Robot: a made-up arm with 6 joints.
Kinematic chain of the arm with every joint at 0, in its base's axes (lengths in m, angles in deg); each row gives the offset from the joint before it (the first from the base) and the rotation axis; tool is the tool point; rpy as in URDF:
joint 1: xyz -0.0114 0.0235 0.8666 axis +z
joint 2: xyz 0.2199 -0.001 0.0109 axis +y
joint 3: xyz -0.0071 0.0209 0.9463 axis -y
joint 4: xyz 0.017 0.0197 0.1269 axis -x
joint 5: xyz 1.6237 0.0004 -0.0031 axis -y
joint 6: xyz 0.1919 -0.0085 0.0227 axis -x
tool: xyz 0.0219 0.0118 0.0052 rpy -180 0 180
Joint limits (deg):
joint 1: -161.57..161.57
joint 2: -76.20..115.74
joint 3: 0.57..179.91
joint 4: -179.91..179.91
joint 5: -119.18..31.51
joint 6: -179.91..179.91
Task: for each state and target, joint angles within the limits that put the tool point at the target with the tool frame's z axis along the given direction. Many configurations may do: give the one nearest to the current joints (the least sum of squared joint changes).
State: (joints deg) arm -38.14 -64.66 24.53 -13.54 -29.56 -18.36
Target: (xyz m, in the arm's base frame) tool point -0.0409 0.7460 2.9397 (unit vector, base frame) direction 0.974 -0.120 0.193
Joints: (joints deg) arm -88.89 -76.20 7.95 -30.89 18.95 -50.60
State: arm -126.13 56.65 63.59 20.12 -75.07 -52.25
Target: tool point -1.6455 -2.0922 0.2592 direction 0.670 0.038 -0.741
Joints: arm -124.62 79.82 51.34 57.91 -79.55 -89.50
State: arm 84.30 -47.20 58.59 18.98 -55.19 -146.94
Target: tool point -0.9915 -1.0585 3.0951 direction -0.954 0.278 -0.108
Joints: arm 48.56 -47.47 70.24 22.03 -7.88 -137.59
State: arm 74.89 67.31 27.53 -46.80 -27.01 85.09
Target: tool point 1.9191 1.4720 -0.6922 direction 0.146 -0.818 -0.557
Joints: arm 33.90 106.74 59.31 -56.88 -31.79 110.38
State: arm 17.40 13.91 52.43 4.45 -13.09 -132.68
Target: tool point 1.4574 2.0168 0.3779 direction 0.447 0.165 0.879
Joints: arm 53.97 53.00 11.70 -28.05 16.76 -168.45
